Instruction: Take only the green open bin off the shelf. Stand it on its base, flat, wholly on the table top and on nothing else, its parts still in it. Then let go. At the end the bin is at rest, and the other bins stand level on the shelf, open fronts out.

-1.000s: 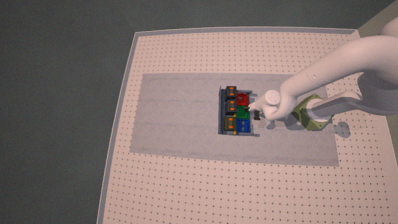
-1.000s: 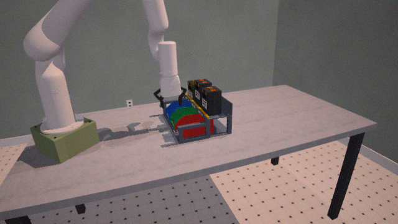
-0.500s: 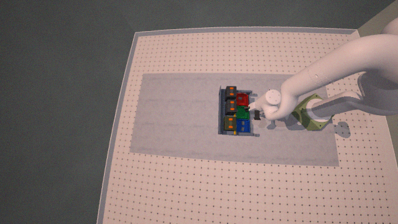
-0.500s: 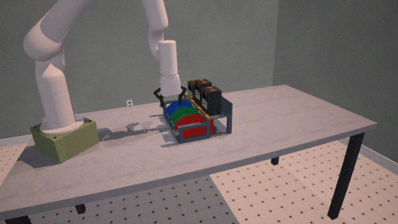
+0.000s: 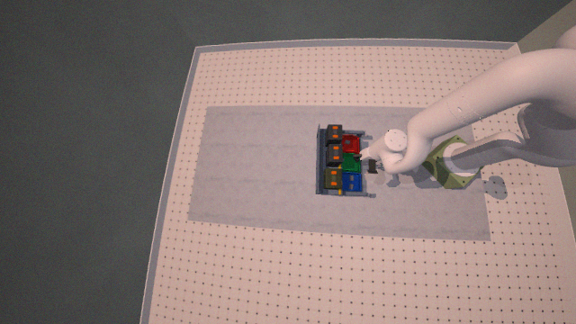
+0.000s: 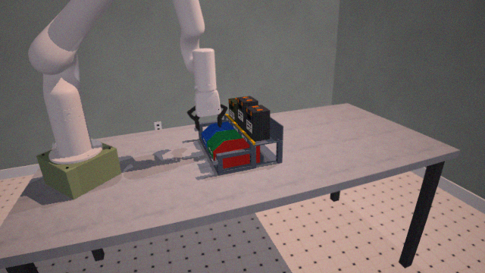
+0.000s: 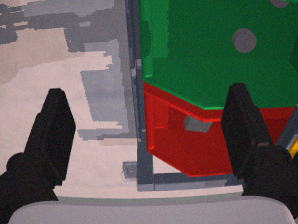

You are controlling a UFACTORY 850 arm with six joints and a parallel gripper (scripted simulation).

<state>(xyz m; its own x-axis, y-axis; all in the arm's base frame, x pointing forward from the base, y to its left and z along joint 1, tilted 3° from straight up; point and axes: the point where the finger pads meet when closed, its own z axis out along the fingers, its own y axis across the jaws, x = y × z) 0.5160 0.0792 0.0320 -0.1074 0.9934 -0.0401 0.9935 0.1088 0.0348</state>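
The shelf front rail lies 1 cm behind my hand and 12 cm below it. The rest, counted from my hand: blue bin: 7 cm ahead, 12 cm to the left, 9 cm below; then green open bin: 8 cm ahead, 1 cm to the left, 9 cm below; then red bin: 9 cm ahead, 10 cm to the right, 9 cm below.
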